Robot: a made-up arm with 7 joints. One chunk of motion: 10 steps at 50 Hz.
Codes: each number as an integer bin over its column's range. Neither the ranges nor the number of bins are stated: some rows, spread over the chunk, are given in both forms.
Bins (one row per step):
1: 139 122 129 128 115 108 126
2: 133 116 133 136 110 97 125
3: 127 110 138 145 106 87 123
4: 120 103 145 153 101 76 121
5: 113 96 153 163 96 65 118
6: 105 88 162 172 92 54 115
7: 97 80 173 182 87 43 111
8: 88 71 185 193 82 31 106
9: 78 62 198 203 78 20 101
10: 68 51 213 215 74 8 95
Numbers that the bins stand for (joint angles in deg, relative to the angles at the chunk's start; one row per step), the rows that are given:
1: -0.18 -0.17 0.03 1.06 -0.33 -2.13 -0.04
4: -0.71 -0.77 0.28 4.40 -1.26 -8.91 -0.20
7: -1.34 -1.49 0.73 8.27 -2.20 -15.90 -0.52
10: -2.15 -2.40 1.36 12.68 -3.07 -23.31 -1.02
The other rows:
2: -0.35 -0.36 0.09 2.13 -0.66 -4.46 -0.07
3: -0.51 -0.55 0.17 3.33 -0.93 -6.58 -0.14
5: -0.90 -0.99 0.41 5.74 -1.59 -11.24 -0.29
6: -1.12 -1.24 0.55 6.94 -1.86 -13.57 -0.39
8: -1.59 -1.77 0.92 9.74 -2.53 -18.44 -0.67
9: -1.87 -2.06 1.12 11.08 -2.80 -20.77 -0.83

